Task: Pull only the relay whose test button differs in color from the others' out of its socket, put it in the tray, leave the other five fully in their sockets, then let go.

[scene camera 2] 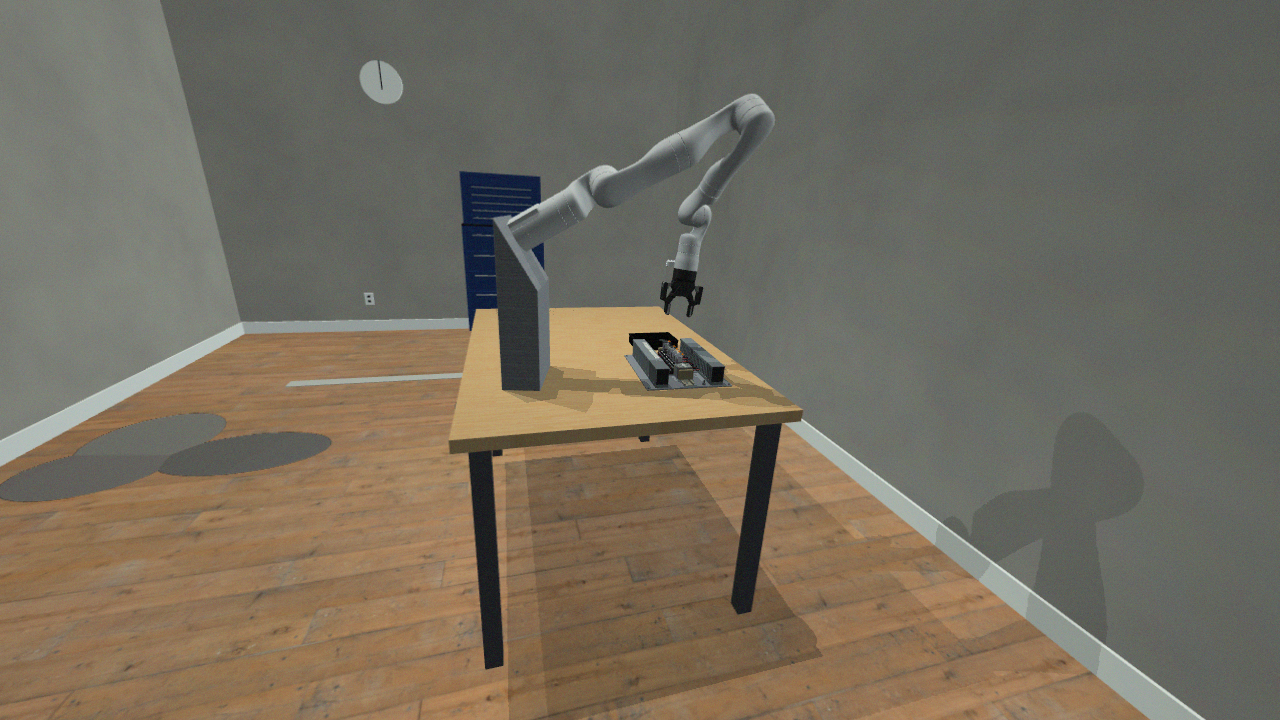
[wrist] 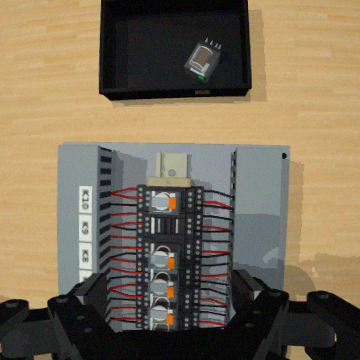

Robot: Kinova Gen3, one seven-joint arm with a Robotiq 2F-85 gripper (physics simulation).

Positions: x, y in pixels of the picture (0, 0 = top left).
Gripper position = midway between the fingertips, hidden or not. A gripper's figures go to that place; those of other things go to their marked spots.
My gripper [wrist: 169, 288]: 0.16 m from the lens. A grey panel [wrist: 208, 164]: 0.31 m from the lens.
